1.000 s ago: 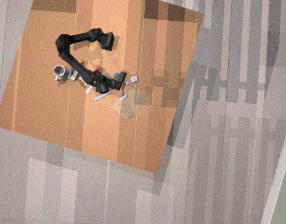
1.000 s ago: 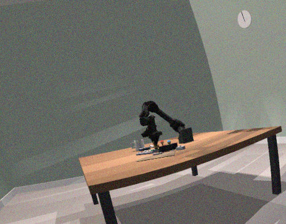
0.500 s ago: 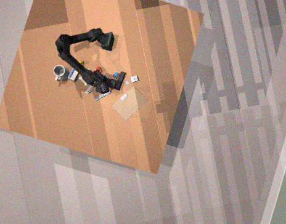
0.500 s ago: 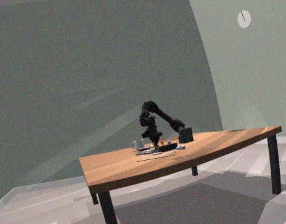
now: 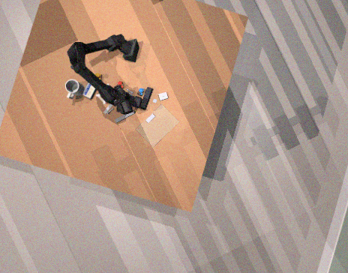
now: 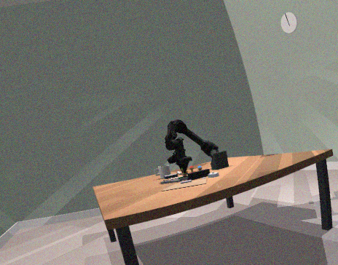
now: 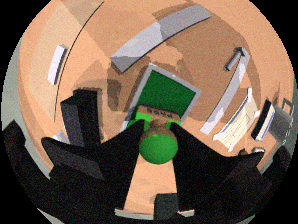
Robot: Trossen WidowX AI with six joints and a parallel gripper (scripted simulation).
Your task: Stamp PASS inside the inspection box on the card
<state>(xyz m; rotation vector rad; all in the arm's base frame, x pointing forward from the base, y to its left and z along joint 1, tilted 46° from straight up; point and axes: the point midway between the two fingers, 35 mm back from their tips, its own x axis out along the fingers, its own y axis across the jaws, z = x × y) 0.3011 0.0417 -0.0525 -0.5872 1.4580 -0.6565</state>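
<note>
Now: gripper tip 3 cm above the green ink pad. From my gripper tip the other things lie so: black bar 10 cm to the left, 5 cm behind, 2 cm below; blue-knobbed stamp 8 cm behind, 6 cm to the left, 2 cm below; red-knobbed stamp 9 cm behind, 7 cm to the right, 2 cm below.
</note>
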